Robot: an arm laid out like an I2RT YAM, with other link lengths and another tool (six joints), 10 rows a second.
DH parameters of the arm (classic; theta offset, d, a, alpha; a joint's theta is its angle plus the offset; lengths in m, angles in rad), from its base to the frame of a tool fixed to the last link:
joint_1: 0 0.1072 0.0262 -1.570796
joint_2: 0 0 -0.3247 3.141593
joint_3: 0.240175 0 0.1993 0
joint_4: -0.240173 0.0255 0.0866 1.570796
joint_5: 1.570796 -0.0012 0 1.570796
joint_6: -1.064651 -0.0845 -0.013 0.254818
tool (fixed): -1.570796 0.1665 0 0
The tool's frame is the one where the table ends.
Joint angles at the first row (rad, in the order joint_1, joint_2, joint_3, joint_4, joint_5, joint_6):
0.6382 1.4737 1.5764 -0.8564 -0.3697 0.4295
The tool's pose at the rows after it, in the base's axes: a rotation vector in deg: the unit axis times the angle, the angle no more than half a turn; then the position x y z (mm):
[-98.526, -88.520, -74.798, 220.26, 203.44, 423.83]
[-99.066, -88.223, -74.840, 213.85, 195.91, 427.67]
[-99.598, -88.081, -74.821, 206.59, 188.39, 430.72]
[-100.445, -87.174, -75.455, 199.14, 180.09, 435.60]
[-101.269, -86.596, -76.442, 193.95, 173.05, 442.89]
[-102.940, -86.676, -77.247, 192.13, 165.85, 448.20]
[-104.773, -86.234, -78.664, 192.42, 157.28, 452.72]
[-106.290, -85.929, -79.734, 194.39, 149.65, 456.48]
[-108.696, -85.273, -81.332, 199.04, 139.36, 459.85]
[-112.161, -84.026, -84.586, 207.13, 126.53, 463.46]
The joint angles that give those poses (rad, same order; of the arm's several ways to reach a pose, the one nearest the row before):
0.6284 1.4506 1.5859 -0.8834 -0.3693 0.4310
0.6202 1.4272 1.5905 -0.9140 -0.3697 0.4309
0.6135 1.4020 1.5920 -0.9445 -0.3685 0.4295
0.6063 1.3727 1.5953 -0.9709 -0.3632 0.4398
0.5980 1.3548 1.6211 -1.0063 -0.3537 0.4448
0.5819 1.3476 1.6549 -1.0503 -0.3358 0.4373
0.5549 1.3396 1.6786 -1.0783 -0.3220 0.4296
0.5238 1.3392 1.7039 -1.1042 -0.3176 0.4160
0.4775 1.3407 1.7289 -1.1267 -0.3101 0.3984
0.4192 1.3407 1.7456 -1.1267 -0.2876 0.3829

